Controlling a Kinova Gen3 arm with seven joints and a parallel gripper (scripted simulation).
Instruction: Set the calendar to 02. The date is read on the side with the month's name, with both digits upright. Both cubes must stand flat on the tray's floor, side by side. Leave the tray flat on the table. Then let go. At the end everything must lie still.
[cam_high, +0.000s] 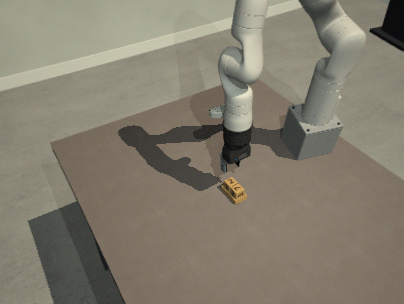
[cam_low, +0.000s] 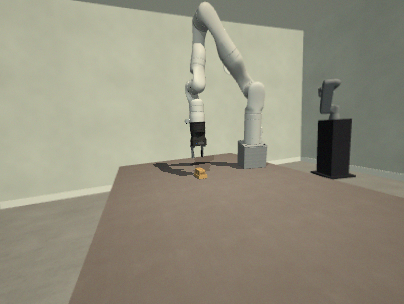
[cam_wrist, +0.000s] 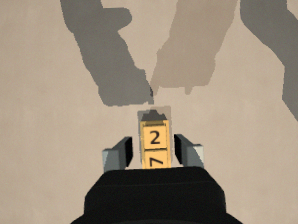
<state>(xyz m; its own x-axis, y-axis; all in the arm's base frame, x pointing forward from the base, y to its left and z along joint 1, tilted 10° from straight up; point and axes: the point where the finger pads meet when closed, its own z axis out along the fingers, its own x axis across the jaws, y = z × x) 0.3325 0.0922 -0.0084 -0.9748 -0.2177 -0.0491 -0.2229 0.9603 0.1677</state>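
Right now my hand is 9 cm above the orange cube. Round my hand: tray (1 cm behind, 2 cm to the left, 11 cm below).
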